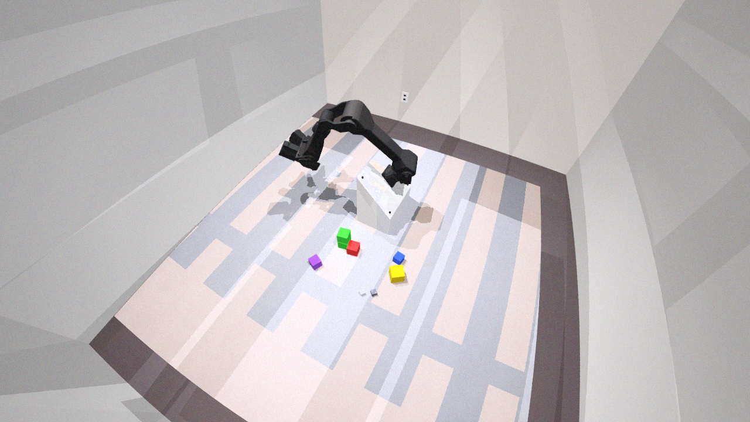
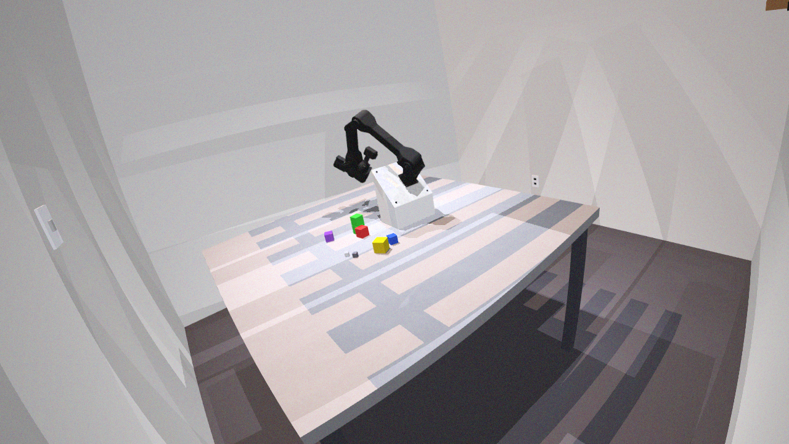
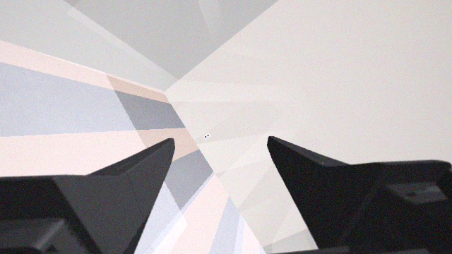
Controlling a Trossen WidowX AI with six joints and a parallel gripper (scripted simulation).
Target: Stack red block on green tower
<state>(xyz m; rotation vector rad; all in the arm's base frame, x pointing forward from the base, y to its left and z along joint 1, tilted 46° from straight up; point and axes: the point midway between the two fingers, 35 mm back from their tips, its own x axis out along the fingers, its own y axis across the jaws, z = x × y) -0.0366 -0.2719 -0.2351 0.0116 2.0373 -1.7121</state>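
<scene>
My gripper tip is now 36 cm to the right of the red block, 32 cm short of it and 18 cm above it. Round my gripper tip: yellow block: 54 cm to the left, 34 cm ahead, 17 cm below; then blue block: 52 cm to the left, 28 cm ahead, 18 cm below; then purple block: 43 cm ahead, 27 cm to the left, 18 cm below.
</scene>
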